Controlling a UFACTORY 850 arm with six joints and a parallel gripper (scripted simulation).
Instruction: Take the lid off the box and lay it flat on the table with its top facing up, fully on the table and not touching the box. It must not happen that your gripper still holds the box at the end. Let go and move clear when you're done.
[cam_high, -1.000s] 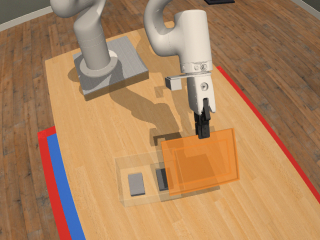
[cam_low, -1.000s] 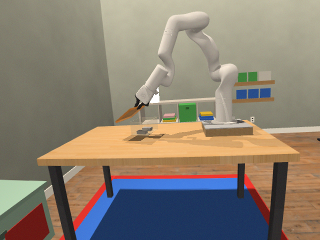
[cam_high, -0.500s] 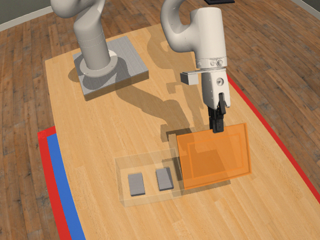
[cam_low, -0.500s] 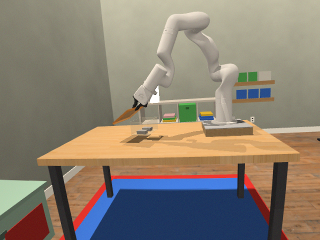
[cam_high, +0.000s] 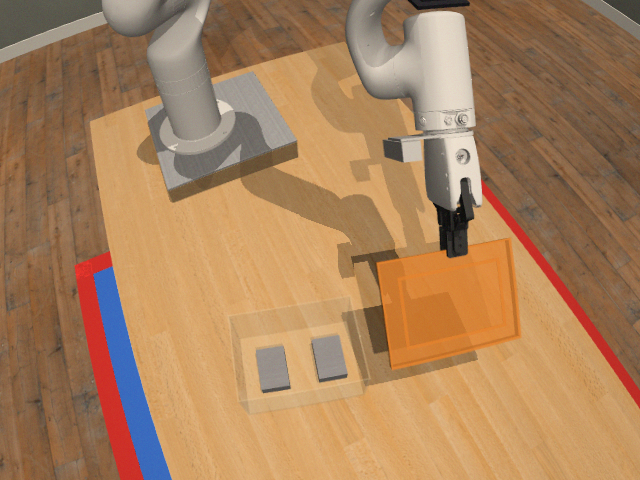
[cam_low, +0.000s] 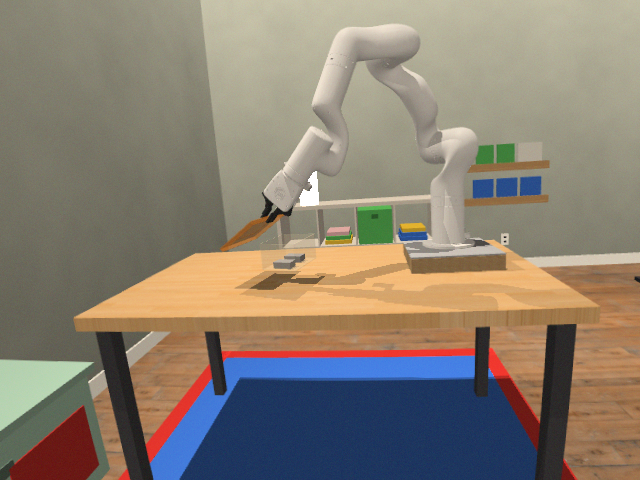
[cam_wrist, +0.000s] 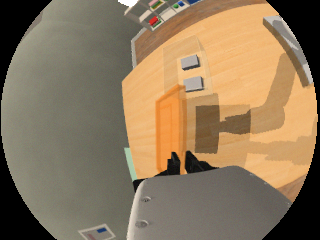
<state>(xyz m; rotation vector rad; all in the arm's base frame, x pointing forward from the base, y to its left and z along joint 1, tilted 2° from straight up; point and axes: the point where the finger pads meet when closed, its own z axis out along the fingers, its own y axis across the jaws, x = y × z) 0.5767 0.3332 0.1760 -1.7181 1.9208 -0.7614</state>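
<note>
The orange lid lies 70 mm ahead of my hand, 20 mm to the right of it and 50 mm below it. The rest, counted from my hand: clear box 30 mm ahead, 250 mm to the right, 180 mm below.
</note>
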